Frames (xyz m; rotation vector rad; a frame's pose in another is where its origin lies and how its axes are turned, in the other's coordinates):
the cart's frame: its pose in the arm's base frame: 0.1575 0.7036 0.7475 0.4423 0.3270 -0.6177
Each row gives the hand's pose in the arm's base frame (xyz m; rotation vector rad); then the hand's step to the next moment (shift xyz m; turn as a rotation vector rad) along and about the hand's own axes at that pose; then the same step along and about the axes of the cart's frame.
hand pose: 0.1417 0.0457 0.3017 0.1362 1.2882 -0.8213
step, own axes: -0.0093 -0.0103 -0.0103 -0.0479 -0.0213 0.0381
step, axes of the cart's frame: -0.0161 -0.0049 0.0038 -0.0080 0.0183 0.0616
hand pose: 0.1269 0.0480 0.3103 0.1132 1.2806 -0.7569
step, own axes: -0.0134 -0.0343 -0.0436 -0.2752 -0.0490 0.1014
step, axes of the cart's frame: -0.0476 -0.0314 -0.0015 -0.1162 0.1345 0.2384
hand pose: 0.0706 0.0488 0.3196 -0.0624 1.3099 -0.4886
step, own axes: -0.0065 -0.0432 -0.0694 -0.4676 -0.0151 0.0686
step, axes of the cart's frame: -0.0515 -0.0638 -0.0022 -0.2758 0.2284 0.3088
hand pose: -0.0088 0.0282 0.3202 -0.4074 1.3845 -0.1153
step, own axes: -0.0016 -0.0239 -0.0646 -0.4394 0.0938 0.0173
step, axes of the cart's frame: -0.0291 -0.0618 0.0090 -0.3324 0.2284 0.1989
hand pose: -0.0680 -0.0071 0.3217 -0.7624 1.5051 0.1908
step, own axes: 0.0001 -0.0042 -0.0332 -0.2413 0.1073 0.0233
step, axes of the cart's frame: -0.0108 -0.0297 0.0109 -0.2135 0.1435 0.0643
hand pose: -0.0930 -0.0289 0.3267 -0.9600 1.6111 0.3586
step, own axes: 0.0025 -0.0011 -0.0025 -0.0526 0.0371 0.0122
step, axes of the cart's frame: 0.0015 -0.0034 0.0004 -0.0547 0.0360 0.0018
